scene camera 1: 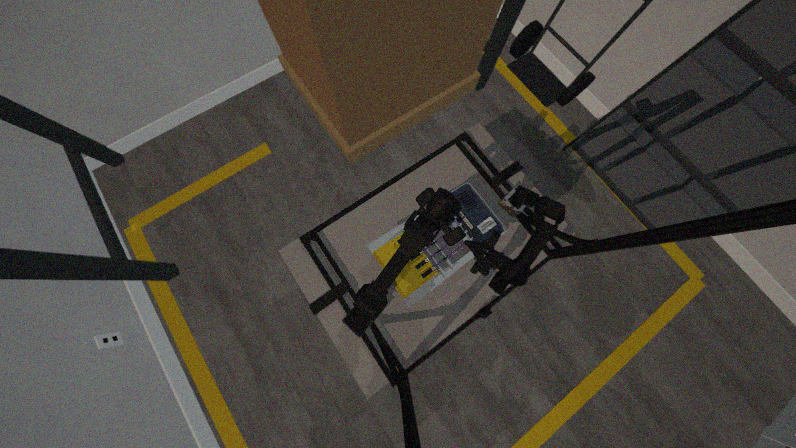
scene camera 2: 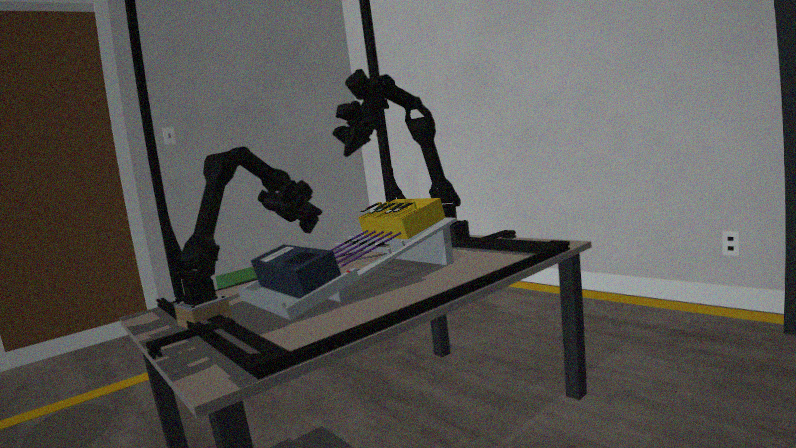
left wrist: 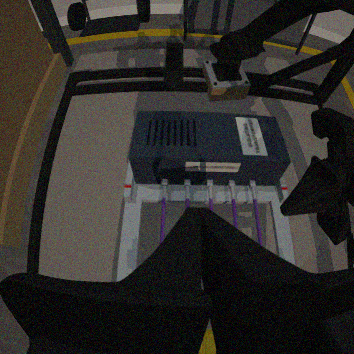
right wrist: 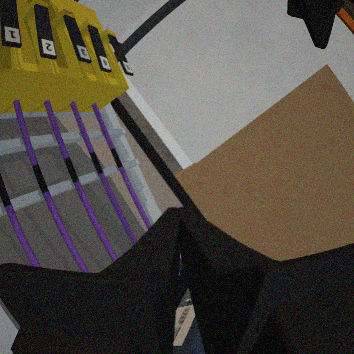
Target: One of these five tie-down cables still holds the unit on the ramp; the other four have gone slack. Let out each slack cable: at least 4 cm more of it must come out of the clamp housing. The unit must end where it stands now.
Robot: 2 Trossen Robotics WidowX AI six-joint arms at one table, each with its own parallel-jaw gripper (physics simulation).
Scene:
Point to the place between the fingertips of my left gripper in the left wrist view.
At 195, 216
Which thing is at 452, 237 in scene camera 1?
My left gripper.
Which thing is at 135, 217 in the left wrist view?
A grey ramp.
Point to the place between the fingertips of my right gripper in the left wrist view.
At 281, 211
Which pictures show my right gripper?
Scene camera 1, scene camera 2, the left wrist view and the right wrist view: all of them.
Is my left gripper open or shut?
Shut.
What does my right gripper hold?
Nothing.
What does my left gripper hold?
Nothing.

